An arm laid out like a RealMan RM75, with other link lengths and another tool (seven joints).
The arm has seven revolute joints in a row. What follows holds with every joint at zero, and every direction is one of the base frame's. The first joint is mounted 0.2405 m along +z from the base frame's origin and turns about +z. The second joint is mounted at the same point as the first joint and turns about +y. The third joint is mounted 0.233 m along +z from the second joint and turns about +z. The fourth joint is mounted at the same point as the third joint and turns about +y. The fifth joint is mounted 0.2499 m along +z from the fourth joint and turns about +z. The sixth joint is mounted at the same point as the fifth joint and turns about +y. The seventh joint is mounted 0.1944 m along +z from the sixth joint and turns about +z. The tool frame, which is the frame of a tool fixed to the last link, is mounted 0.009 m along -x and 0.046 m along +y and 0.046 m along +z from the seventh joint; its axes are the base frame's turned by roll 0, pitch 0.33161 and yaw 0.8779 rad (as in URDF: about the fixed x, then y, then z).
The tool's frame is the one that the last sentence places.
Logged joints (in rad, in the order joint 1, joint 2, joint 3, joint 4, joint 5, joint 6, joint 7), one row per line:
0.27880, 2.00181, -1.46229, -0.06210, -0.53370, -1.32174, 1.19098
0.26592, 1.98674, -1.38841, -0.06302, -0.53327, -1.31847, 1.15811
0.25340, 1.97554, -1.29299, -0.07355, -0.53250, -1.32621, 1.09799
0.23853, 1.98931, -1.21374, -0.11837, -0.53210, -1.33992, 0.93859
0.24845, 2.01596, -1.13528, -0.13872, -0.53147, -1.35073, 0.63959
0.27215, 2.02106, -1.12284, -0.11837, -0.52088, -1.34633, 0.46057
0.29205, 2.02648, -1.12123, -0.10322, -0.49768, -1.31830, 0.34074
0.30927, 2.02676, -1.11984, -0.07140, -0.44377, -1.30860, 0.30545
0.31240, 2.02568, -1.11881, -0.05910, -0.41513, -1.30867, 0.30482
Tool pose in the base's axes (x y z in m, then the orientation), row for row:
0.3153, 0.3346, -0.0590, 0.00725, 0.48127, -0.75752, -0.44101
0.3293, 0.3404, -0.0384, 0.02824, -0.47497, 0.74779, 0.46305
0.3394, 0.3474, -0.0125, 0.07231, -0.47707, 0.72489, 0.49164
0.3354, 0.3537, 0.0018, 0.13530, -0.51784, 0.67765, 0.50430
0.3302, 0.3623, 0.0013, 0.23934, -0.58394, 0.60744, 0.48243
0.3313, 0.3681, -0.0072, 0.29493, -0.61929, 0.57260, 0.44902
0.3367, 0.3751, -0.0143, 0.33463, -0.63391, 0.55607, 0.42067
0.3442, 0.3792, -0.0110, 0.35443, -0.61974, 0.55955, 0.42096
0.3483, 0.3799, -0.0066, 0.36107, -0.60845, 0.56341, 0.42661
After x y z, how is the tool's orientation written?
As a quaternion, w x y z.
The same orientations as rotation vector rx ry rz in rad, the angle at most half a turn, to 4 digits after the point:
1.5050, -2.3689, -1.3791
-1.4659, 2.3079, 1.4291
-1.4335, 2.1781, 1.4772
-1.5001, 1.9630, 1.4609
-1.5987, 1.6631, 1.3208
-1.6481, 1.5238, 1.1949
-1.6543, 1.4511, 1.0978
-1.6019, 1.4463, 1.0881
-1.5677, 1.4517, 1.0992

